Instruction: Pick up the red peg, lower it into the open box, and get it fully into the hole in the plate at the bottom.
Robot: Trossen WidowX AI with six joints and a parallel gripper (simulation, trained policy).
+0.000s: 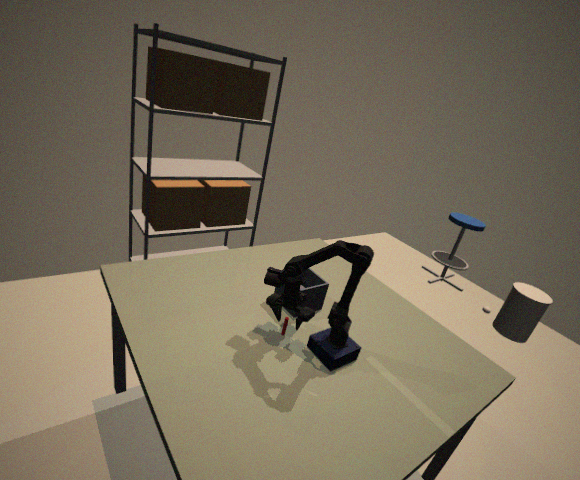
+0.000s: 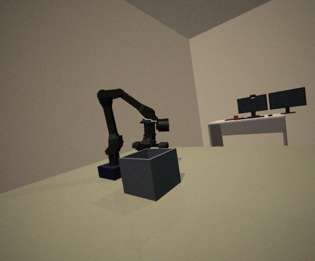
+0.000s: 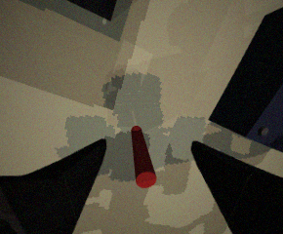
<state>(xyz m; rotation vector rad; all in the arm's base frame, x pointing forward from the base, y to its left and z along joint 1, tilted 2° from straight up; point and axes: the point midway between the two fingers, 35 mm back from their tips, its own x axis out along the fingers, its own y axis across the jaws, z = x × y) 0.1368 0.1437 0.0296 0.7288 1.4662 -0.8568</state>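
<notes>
My gripper tip is now 10 mm to the right of the red peg and 10 mm above it.
</notes>
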